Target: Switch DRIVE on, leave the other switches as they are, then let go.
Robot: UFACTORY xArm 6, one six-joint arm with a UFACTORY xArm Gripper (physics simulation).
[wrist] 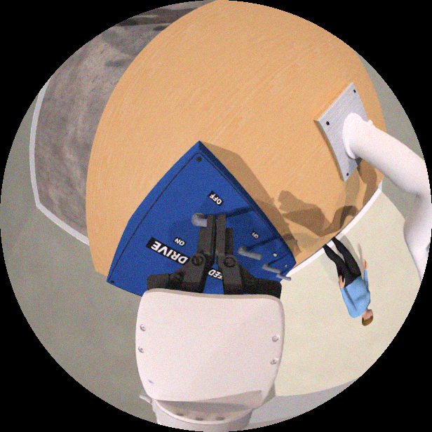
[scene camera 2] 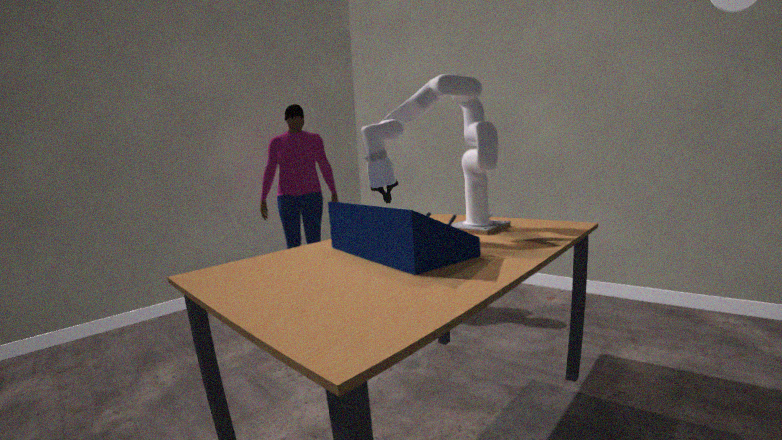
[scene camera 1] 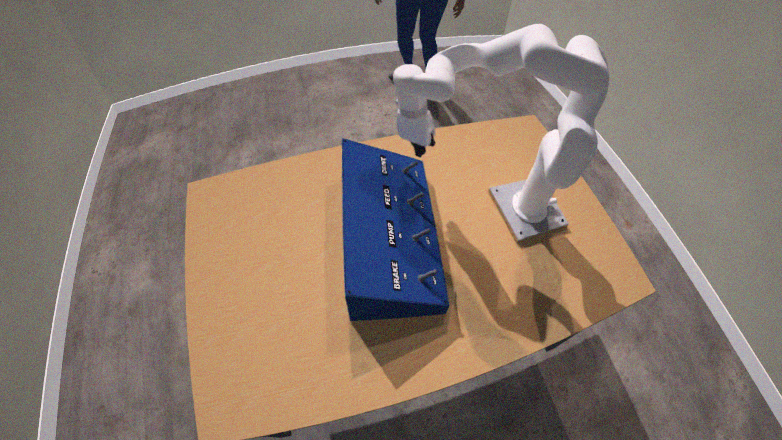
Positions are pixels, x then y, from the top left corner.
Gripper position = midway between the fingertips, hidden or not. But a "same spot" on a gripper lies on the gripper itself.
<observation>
The gripper shows in the wrist view (216, 222), in scene camera 2 and in scene camera 1. The same spot on the gripper: (scene camera 1: 420, 150) is (scene camera 2: 389, 196). One and the same spot on a blue sloped switch box: (wrist: 161, 235) is (scene camera 1: 388, 159).
</observation>
